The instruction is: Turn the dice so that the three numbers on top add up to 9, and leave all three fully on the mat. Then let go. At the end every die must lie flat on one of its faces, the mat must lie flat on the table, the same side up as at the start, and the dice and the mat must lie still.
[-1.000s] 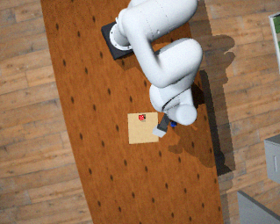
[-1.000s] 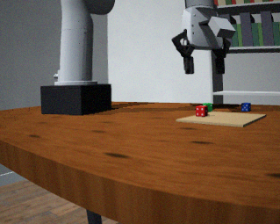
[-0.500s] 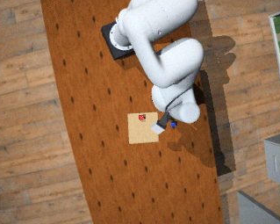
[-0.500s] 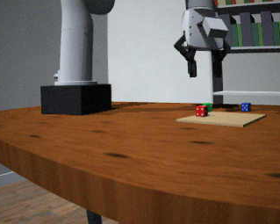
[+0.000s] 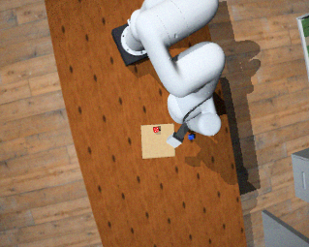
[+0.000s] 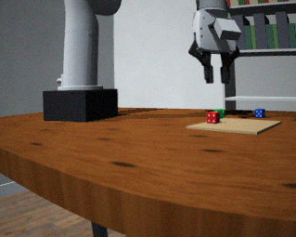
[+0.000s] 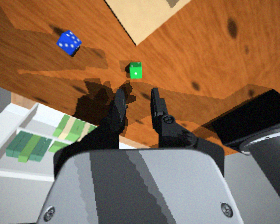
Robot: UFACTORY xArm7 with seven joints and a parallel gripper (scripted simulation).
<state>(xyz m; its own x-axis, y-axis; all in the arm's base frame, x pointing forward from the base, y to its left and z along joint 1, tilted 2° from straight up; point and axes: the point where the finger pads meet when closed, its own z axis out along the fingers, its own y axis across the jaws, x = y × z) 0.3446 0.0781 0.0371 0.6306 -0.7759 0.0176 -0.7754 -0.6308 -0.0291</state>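
My gripper is now 9 cm above the green die. Also, from my hand: red die: 2 cm ahead, 11 cm to the right, 9 cm below; then blue die: 10 cm ahead, 2 cm to the left, 9 cm below; then tan mat: 7 cm ahead, 12 cm to the right, 10 cm below.
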